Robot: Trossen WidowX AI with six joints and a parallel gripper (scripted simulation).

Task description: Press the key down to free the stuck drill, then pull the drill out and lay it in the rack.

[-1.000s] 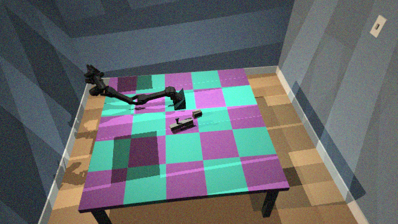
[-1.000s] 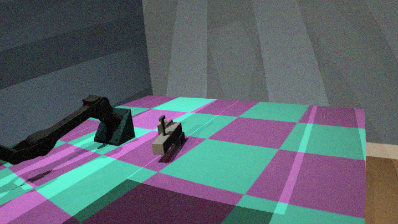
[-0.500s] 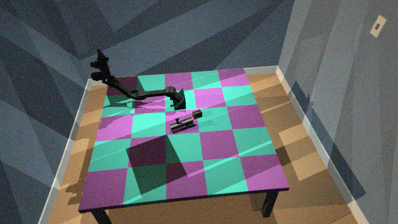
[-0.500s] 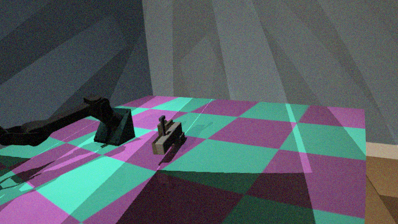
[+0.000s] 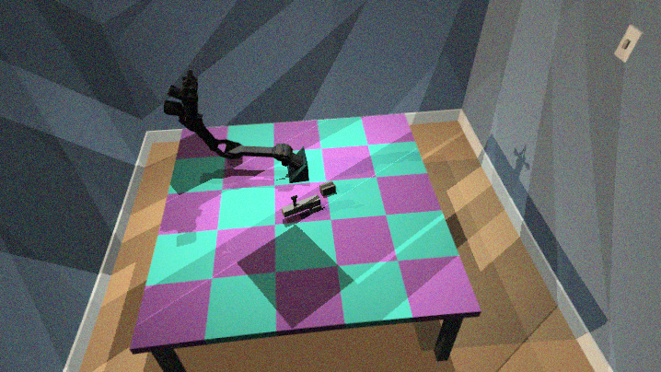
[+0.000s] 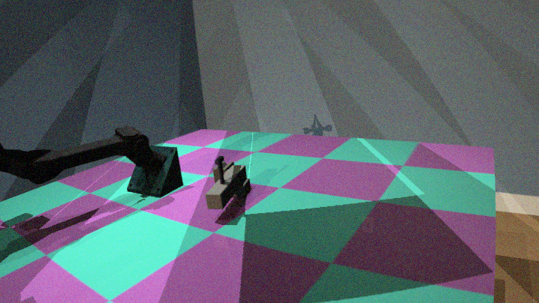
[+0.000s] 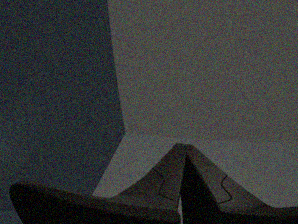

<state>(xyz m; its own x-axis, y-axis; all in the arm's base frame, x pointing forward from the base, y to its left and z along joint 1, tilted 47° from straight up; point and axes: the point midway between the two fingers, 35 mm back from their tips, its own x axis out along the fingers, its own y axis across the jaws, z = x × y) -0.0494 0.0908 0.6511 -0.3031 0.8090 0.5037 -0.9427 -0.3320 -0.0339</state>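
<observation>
My gripper tip is now 57 cm above the drill, 44 cm to the right of it and 23 cm short of it. From my gripper tip the other things lie so: dark block: 58 cm below, 42 cm to the left, 24 cm ahead.
</observation>
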